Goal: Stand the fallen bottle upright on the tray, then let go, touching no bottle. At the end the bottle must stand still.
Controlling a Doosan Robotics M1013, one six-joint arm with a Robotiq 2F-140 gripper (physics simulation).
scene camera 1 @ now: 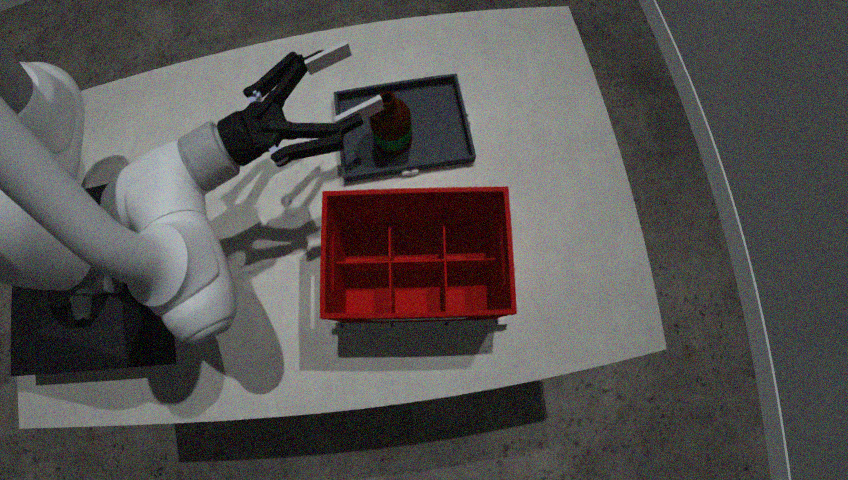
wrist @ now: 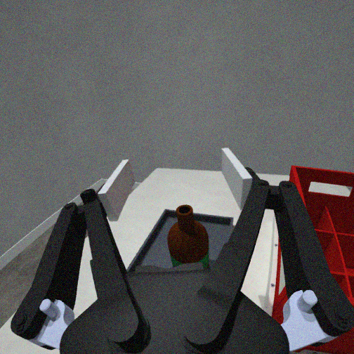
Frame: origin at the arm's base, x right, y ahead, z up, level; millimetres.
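Seen in the pictures: gripper, fingertip midpoint: [scene camera 1: 364, 73].
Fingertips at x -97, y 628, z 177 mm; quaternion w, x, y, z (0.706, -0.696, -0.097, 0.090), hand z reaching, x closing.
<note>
A point is followed by its place in that frame.
The brown bottle with a green band [scene camera 1: 392, 126] {z 42, x -72, y 655 mm} [wrist: 188, 241] stands upright on the dark grey tray [scene camera 1: 441, 121] {z -65, x -117, y 756 mm} [wrist: 159, 241], left of the tray's middle in the scene view. Its neck points up and its base is inside the rim. My gripper [scene camera 1: 343, 83] [wrist: 175, 165] is open and empty, held raised and slanted near the tray's left side. In the scene view one white fingertip pad overlaps the bottle's neck. In the wrist view the bottle shows low between the fingers, apart from both pads, and the gripper body hides its lower part.
A red crate with compartments [scene camera 1: 418, 316] {z 105, x 250, y 626 mm} [wrist: 291, 175] stands close beside the tray, at its lower side in the scene view and at the right in the wrist view. The pale table [scene camera 1: 583, 237] {z -70, x 174, y 964 mm} carries both. The arm reaches in from the left in the scene view.
</note>
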